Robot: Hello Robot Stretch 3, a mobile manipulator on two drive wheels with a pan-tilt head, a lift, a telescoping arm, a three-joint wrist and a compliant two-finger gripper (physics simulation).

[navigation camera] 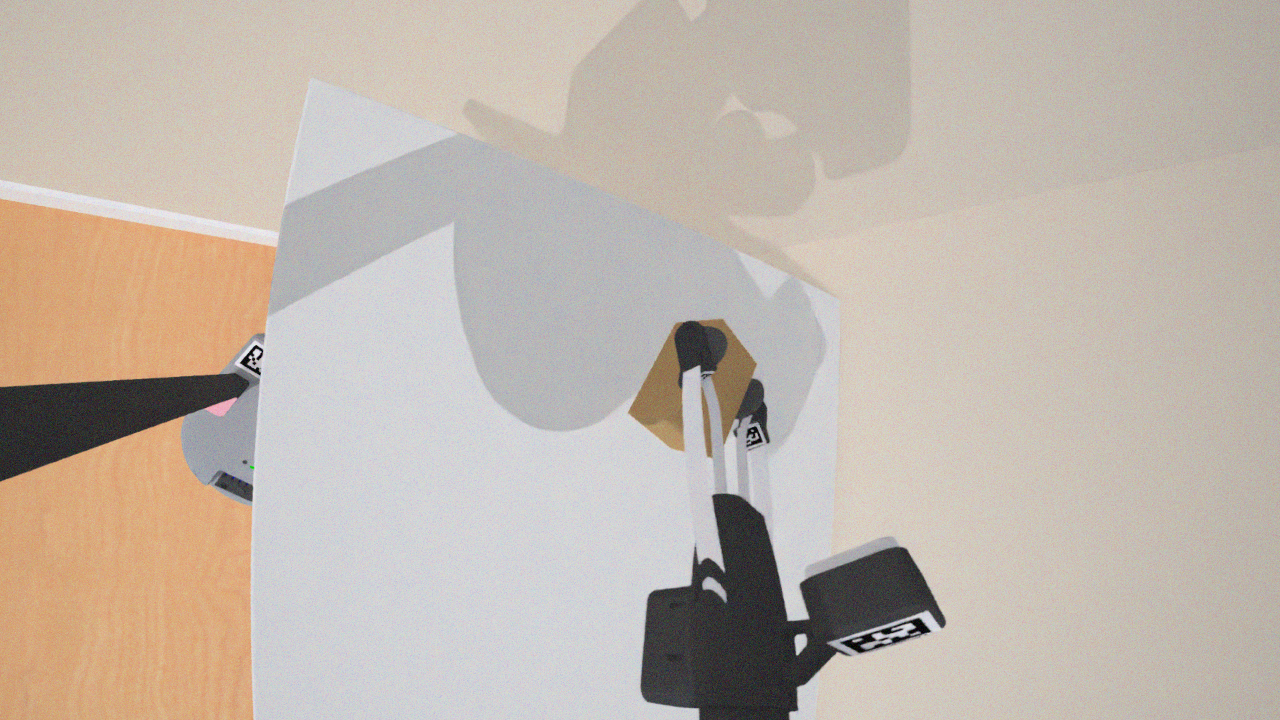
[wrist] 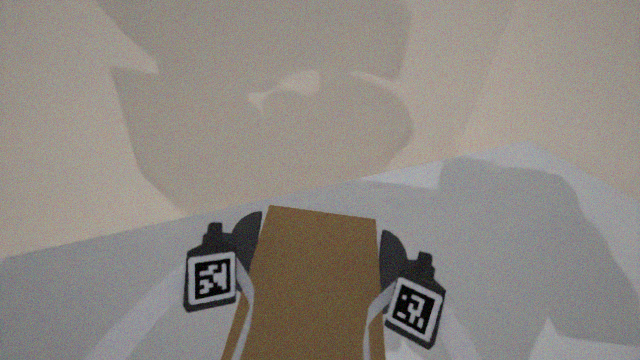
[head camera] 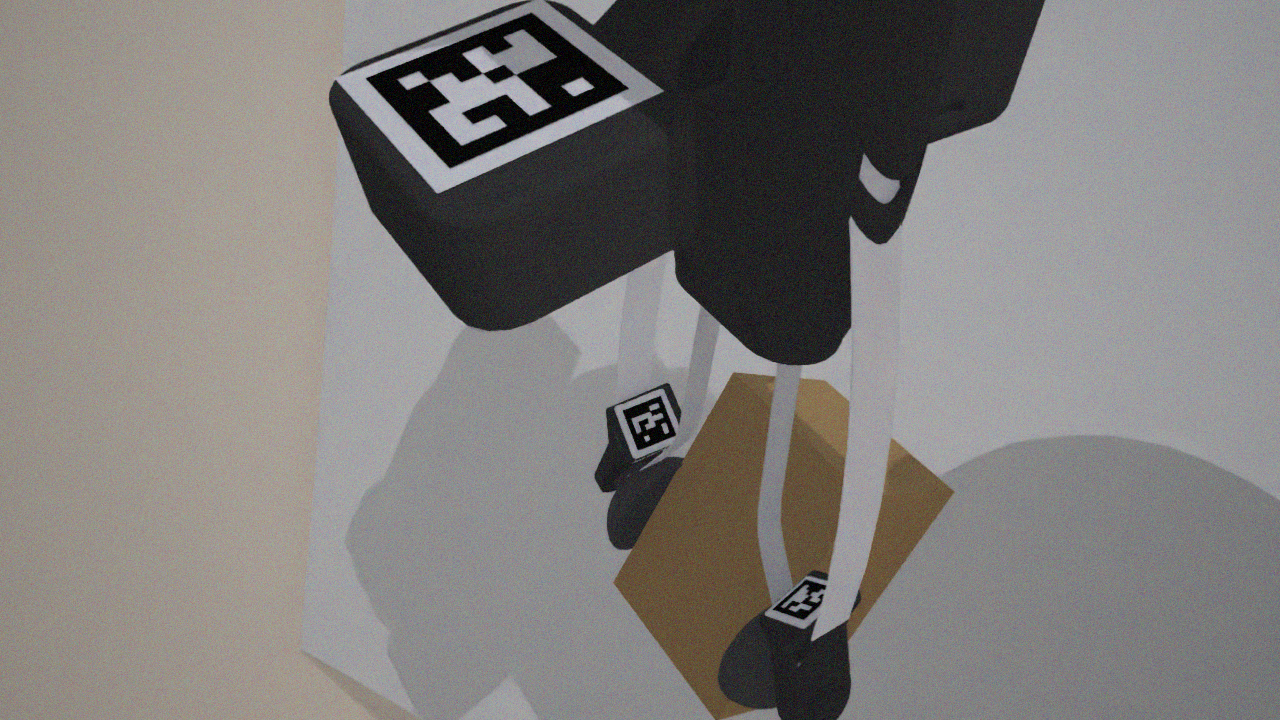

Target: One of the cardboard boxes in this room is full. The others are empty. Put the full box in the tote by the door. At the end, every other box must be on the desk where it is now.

My gripper shows in the navigation camera view (pixel 722 357), in the wrist view and in the head camera view. One and the same spot on a white desk: (head camera: pixel 1081 358) is (navigation camera: pixel 573 460). The same spot on my gripper: (wrist: pixel 213 271) is (head camera: pixel 798 604).
